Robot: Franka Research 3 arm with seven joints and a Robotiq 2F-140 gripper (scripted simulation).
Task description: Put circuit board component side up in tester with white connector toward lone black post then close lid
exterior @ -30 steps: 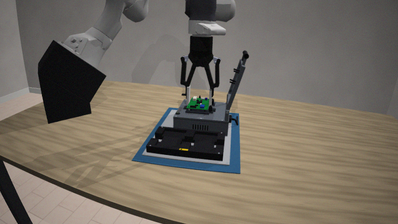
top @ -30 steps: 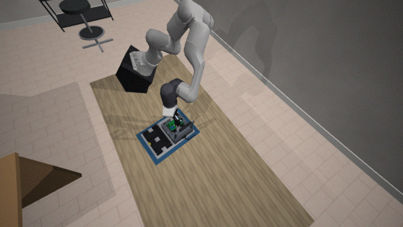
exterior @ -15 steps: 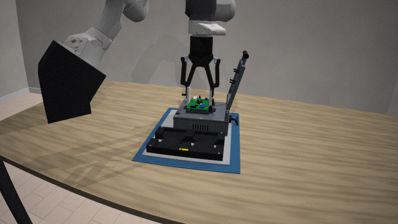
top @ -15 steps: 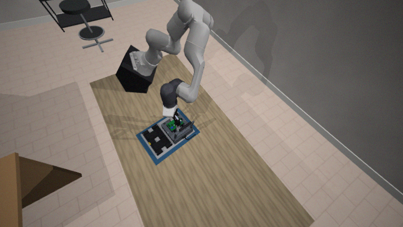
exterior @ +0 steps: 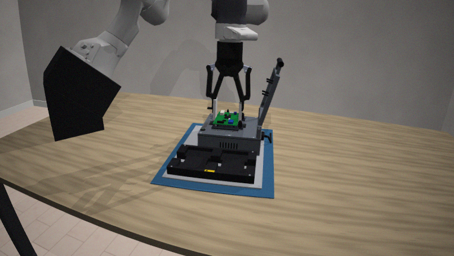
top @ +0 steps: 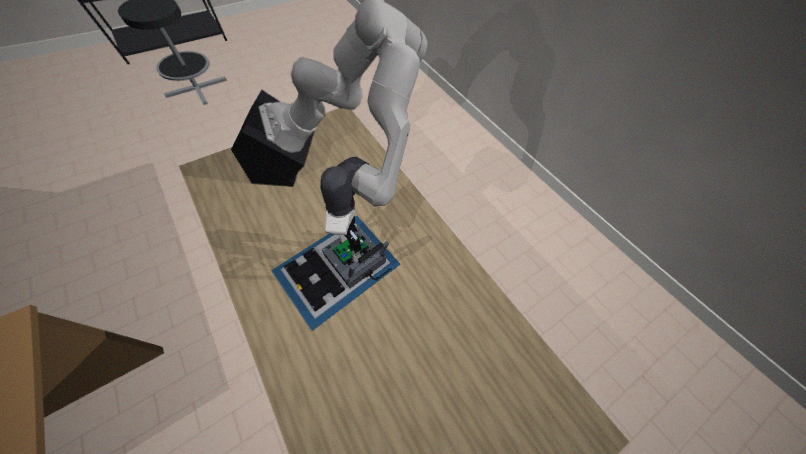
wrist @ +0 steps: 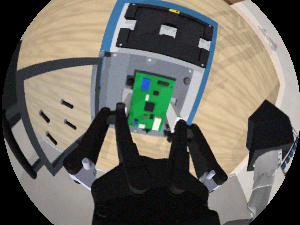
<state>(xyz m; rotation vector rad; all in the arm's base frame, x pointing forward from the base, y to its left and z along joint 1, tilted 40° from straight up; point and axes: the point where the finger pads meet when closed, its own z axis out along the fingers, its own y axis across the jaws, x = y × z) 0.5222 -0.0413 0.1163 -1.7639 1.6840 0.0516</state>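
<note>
My hand is 20 mm above the green circuit board. Round my hand: tester lid: 120 mm ahead, 20 mm to the left, 80 mm above.
</note>
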